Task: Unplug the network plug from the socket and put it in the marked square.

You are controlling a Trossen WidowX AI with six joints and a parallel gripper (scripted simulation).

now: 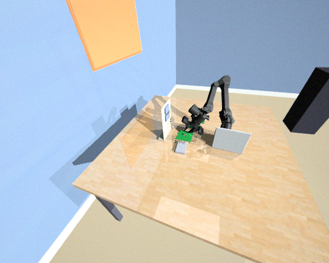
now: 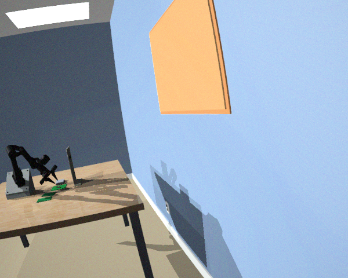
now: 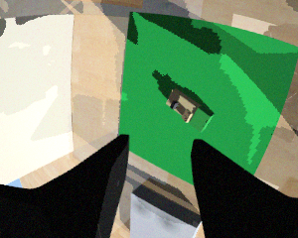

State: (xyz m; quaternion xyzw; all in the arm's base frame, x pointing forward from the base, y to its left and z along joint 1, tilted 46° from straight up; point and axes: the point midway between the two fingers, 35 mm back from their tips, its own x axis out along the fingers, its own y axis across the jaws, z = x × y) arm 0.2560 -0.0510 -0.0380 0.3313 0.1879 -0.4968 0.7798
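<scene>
Right now the green network plug is 40 mm below my gripper tip, 10 mm to the right of it and 10 mm ahead of it. Also, from my gripper tip: cream panel (160 mm ahead, 90 mm above, 10 mm to the left); grey block (140 mm to the left, 40 mm below, 10 mm ahead).
</scene>
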